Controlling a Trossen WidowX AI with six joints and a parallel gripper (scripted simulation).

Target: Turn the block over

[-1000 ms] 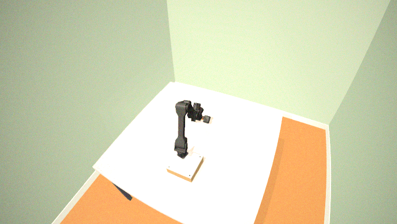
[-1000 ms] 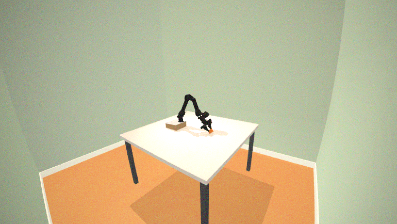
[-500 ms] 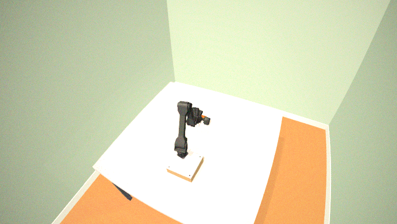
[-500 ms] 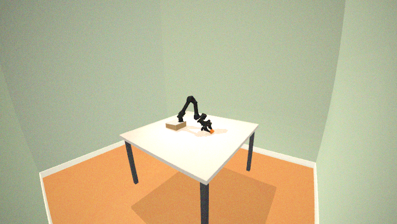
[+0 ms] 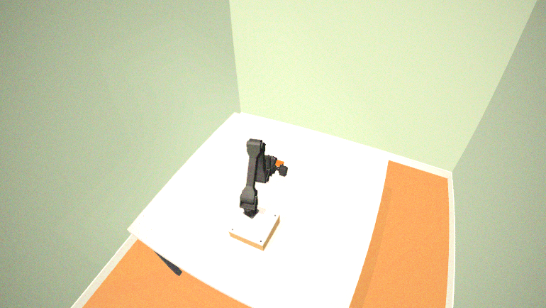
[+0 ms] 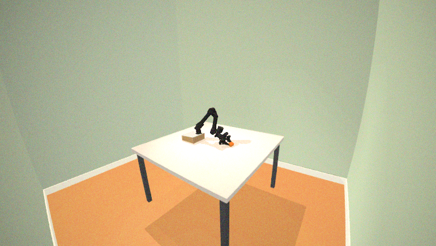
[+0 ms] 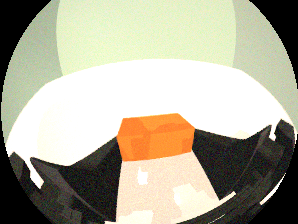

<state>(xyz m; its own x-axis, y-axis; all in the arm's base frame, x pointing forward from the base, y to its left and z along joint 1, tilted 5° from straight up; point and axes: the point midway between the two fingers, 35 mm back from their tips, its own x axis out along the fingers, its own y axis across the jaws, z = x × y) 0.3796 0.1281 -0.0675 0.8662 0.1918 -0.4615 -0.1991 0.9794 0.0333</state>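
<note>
The orange block lies 10 mm below my gripper tip.
</note>
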